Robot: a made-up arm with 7 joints.
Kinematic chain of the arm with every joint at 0, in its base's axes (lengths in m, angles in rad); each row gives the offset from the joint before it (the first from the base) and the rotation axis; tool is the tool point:
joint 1: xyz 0 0 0 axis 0 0.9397 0.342
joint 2: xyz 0 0 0 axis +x
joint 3: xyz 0 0 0 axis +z
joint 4: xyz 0.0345 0 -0.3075 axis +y
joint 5: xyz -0.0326 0 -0.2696 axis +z
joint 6: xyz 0 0 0 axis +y
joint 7: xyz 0 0 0 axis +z
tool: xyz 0 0 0
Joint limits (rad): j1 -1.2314..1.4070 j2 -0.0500..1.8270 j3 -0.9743..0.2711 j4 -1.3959..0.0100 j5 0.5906..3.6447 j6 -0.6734..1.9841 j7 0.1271..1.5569
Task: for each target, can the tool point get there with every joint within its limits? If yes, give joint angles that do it. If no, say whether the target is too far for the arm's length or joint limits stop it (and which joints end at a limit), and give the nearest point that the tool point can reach.
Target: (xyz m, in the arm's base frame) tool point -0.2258 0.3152 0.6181
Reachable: no: too far | nearest point 0.0553 0.2898 0.3986 | short by 0.358 m
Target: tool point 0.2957 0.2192 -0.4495
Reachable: yes | joints -0.4350 0.4727 -0.3165 -0.2205 2.0898 0.6763 0.5783
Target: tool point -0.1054 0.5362 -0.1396
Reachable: yes | joints 0.9217 1.3978 -0.0543 -0.7173 2.9506 0.8419 0.5112
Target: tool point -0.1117 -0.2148 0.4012
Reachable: no: joint limits stop it (at a limit: joint 1, joint 2, joint 3, joint 4) | nearest point 0.0542 0.2722 0.3987 | short by 0.514 m
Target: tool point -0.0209 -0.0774 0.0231
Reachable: no: joint limits stop it (at a limit: joint 1, joint 2, joint 3, joint 4) | nearest point 0.3017 -0.3755 -0.0634 | short by 0.448 m
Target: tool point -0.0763 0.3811 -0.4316
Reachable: yes | joints 0.2828 0.7216 0.0131 -0.2748 2.3601 0.2457 1.1555
